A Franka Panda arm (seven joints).
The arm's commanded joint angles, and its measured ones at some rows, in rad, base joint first. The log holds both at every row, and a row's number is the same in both.
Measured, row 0: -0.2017, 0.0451, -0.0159, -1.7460, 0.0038, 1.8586, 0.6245
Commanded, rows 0 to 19: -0.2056, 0.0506, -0.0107, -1.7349, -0.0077, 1.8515, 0.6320; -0.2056, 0.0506, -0.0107, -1.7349, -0.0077, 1.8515, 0.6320; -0.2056, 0.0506, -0.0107, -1.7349, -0.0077, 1.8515, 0.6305; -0.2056, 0.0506, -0.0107, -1.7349, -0.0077, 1.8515, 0.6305; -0.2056, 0.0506, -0.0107, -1.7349, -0.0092, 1.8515, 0.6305; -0.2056, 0.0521, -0.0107, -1.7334, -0.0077, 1.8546, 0.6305; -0.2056, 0.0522, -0.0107, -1.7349, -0.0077, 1.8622, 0.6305; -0.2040, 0.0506, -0.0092, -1.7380, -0.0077, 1.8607, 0.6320; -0.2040, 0.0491, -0.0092, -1.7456, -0.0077, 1.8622, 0.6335; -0.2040, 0.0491, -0.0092, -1.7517, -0.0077, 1.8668, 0.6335; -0.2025, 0.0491, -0.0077, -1.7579, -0.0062, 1.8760, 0.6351; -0.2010, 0.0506, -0.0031, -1.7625, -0.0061, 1.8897, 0.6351; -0.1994, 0.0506, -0.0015, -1.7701, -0.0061, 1.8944, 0.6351; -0.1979, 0.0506, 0.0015, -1.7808, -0.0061, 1.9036, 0.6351; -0.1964, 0.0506, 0.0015, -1.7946, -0.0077, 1.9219, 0.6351; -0.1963, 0.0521, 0.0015, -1.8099, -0.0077, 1.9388, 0.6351; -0.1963, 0.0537, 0.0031, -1.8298, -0.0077, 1.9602, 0.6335; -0.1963, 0.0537, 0.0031, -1.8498, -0.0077, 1.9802, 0.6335; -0.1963, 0.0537, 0.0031, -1.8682, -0.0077, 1.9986, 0.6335; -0.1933, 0.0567, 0.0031, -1.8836, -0.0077, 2.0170, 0.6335
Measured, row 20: -0.1944, 0.0567, -0.0042, -1.8283, 0.0038, 1.9506, 0.6245
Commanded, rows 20 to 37: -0.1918, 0.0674, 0.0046, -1.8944, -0.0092, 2.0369, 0.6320; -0.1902, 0.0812, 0.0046, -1.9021, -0.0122, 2.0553, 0.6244; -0.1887, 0.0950, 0.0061, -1.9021, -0.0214, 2.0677, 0.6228; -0.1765, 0.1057, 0.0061, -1.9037, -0.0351, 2.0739, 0.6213; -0.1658, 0.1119, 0.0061, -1.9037, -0.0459, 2.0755, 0.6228; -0.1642, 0.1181, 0.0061, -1.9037, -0.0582, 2.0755, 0.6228; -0.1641, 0.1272, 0.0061, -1.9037, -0.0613, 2.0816, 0.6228; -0.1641, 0.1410, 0.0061, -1.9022, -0.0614, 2.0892, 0.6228; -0.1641, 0.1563, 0.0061, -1.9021, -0.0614, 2.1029, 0.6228; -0.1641, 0.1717, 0.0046, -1.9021, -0.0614, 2.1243, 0.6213; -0.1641, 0.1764, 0.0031, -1.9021, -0.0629, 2.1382, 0.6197; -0.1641, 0.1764, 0.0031, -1.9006, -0.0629, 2.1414, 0.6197; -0.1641, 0.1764, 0.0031, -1.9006, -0.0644, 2.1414, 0.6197; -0.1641, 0.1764, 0.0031, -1.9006, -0.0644, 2.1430, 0.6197; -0.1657, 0.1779, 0.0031, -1.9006, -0.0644, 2.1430, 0.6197; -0.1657, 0.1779, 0.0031, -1.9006, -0.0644, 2.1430, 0.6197; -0.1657, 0.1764, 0.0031, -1.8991, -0.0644, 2.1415, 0.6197; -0.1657, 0.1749, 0.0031, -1.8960, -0.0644, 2.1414, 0.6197
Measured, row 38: -0.1621, 0.1729, -0.0025, -1.9013, -0.0526, 2.1213, 0.6215
